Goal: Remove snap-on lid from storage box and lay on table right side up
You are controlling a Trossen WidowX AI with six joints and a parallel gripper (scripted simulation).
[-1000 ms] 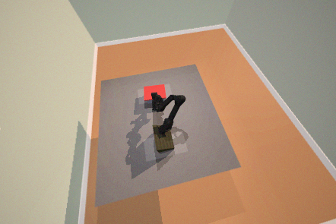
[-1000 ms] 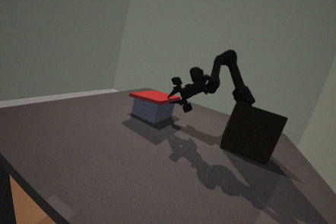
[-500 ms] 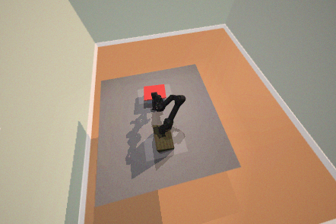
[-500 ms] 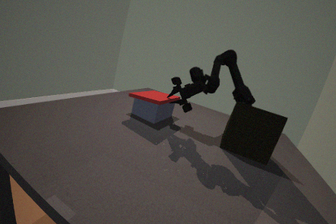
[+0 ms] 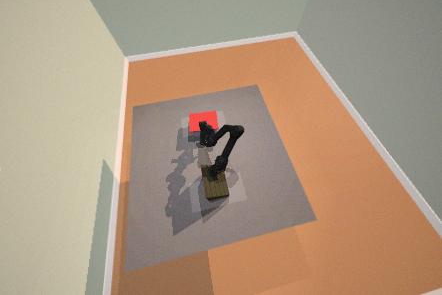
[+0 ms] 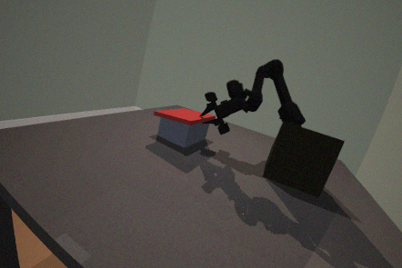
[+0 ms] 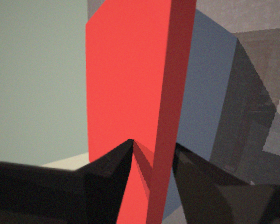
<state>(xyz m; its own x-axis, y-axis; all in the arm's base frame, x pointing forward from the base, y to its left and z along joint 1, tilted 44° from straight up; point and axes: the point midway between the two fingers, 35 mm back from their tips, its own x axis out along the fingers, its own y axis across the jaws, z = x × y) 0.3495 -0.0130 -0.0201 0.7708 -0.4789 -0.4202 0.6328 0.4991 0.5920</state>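
My gripper tip is 80 mm short of the red lid and 10 mm to the left of it. The rest, counted from my gripper tip: blue storage box: 70 mm ahead, 60 mm below.
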